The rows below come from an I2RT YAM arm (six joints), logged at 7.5 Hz.
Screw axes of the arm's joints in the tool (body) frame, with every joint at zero. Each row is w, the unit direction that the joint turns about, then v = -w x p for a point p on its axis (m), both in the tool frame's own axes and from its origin. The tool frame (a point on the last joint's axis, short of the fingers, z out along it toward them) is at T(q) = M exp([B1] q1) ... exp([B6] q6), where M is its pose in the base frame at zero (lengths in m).
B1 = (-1, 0, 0, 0, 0.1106, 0)
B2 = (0, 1, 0, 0.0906, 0, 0.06)
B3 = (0, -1, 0, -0.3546, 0, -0.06)
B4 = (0, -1, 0, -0.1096, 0, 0)
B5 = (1, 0, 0, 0, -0.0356, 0)
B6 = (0, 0, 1, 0, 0, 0)
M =
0 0 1 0.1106
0 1 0 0
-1 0 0 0.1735
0 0 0 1
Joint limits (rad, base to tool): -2.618..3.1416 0..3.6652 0..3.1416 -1.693..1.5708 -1.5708..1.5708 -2.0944..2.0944
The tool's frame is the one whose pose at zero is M.
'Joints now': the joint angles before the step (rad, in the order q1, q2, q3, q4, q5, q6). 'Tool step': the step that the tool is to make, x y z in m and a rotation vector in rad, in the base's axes. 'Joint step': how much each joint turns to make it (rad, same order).
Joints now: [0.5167, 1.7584, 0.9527, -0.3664, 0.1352, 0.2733]
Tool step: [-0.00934, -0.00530, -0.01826, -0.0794, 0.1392, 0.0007]
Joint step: [0.0000, 0.0488, 0.0008, -0.1121, 0.0000, -0.0007]
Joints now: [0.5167, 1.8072, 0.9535, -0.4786, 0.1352, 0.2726]
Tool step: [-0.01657, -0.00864, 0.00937, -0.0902, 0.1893, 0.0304]
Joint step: [0.0000, -0.0160, 0.0389, -0.2605, -0.0190, -0.0282]
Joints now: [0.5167, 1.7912, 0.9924, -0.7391, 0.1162, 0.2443]
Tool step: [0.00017, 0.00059, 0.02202, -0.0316, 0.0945, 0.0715]
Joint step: [-0.0007, -0.0069, 0.0912, -0.1881, -0.0183, -0.0729]
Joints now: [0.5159, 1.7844, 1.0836, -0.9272, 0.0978, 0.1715]
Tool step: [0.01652, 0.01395, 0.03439, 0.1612, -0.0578, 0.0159]
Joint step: [0.0000, -0.0256, 0.1163, -0.0114, -0.1118, -0.0150]
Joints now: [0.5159, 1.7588, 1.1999, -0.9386, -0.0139, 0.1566]
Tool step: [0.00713, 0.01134, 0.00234, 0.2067, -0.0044, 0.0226]
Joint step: [0.0001, 0.0011, 0.0023, 0.1049, -0.1790, 0.0000]
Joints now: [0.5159, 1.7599, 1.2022, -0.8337, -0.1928, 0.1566]
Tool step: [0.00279, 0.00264, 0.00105, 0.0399, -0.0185, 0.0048]
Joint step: [0.0000, -0.0003, 0.0000, 0.0355, -0.0260, 0.0004]
